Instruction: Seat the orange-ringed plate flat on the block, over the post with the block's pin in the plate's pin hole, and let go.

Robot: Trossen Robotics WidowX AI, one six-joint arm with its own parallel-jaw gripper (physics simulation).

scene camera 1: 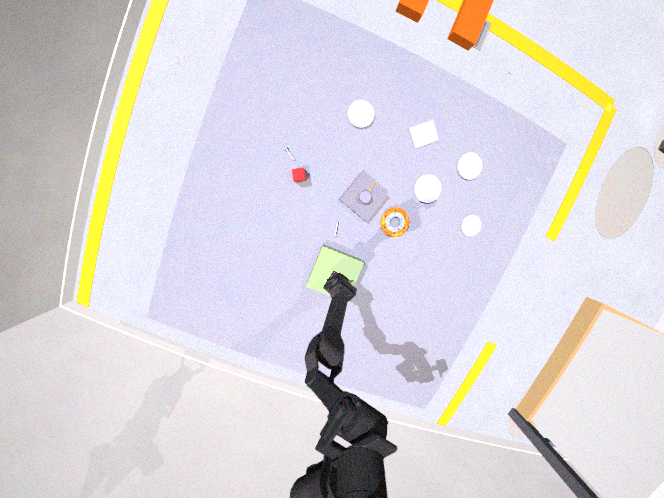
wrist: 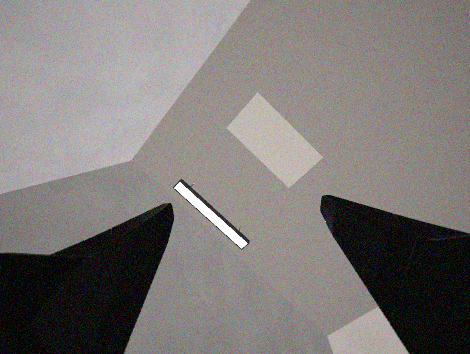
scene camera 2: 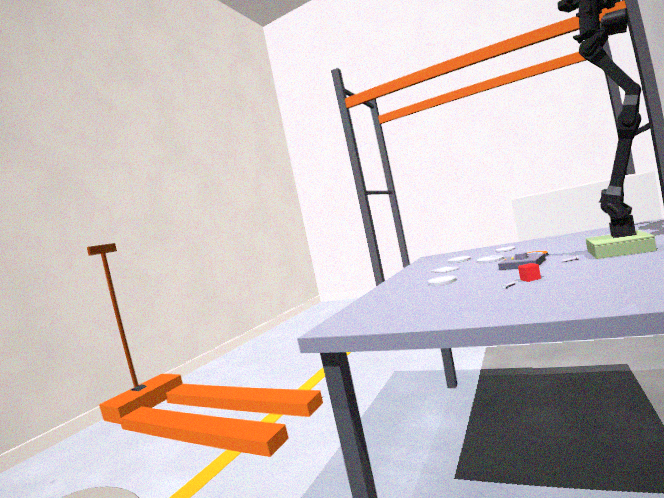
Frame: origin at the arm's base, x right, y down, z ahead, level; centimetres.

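Seen in the pictures: gripper, fingertip midpoint: (wrist: 247, 206); arm's base, origin of the base link: (scene camera 1: 336, 282) (scene camera 2: 624, 235).
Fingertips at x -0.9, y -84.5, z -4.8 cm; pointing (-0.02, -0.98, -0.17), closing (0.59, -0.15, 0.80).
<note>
Offsets run from my fingertips to a thing's top centre. "spot": to the spot under its first point. Level surfaces: height alone.
The orange-ringed plate {dx +8.2, dy +88.1, dz +34.5 cm} (scene camera 1: 385, 223) (scene camera 2: 542, 252) lies on the table beside the grey square block, close to its edge and off the post. The block {dx -6.7, dy +84.9, dz +36.0 cm} (scene camera 1: 351, 198) (scene camera 2: 514, 264) has a round post {spot: dx -6.6, dy +84.9, dz +35.9 cm} (scene camera 1: 365, 197) in the middle, with small yellow and orange marks beside it; I cannot tell which is the pin. The plate's pin hole is too small to make out. My gripper (wrist: 247, 206) is open and empty, pointing up at the ceiling. It is far from the plate and block. The arm stands upright from the green base block.
The green base block (scene camera 1: 322, 268) (scene camera 2: 622, 247) is near the grey block. A red cube {dx -30.0, dy +85.2, dz +30.4 cm} (scene camera 1: 299, 174) (scene camera 2: 529, 272), small metal pieces (scene camera 1: 336, 228) (scene camera 2: 509, 285), several white discs {dx +11.8, dy +88.2, dz +51.3 cm} (scene camera 1: 427, 188) {dx -22.9, dy +88.0, dz +59.6 cm} (scene camera 2: 441, 280) and a white square {spot: dx +0.0, dy +88.6, dz +66.4 cm} (scene camera 1: 424, 134) are on the table {dy +89.2 cm} (scene camera 1: 241, 214) (scene camera 2: 429, 316).
</note>
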